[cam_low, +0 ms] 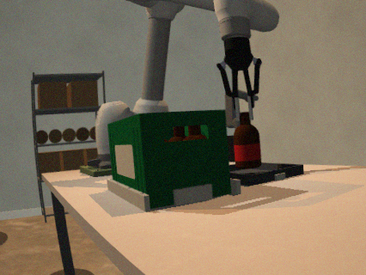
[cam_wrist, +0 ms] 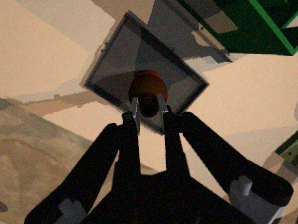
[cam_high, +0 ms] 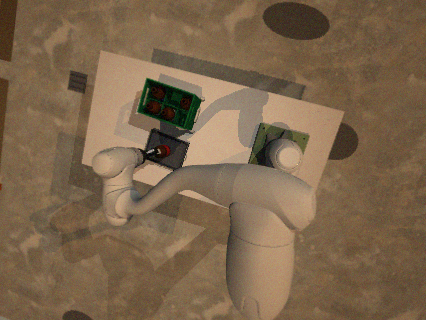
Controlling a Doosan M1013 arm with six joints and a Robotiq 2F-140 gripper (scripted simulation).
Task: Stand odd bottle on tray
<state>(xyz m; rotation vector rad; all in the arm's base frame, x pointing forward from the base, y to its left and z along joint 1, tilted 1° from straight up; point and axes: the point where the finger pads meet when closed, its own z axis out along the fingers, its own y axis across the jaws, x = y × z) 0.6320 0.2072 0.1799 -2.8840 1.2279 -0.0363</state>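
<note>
Now: the brown bottle 90 mm below my hand. From my hand the other things lie so: green crate 270 mm to the right, 110 mm below, 20 mm ahead; then dark tray 180 mm below.
</note>
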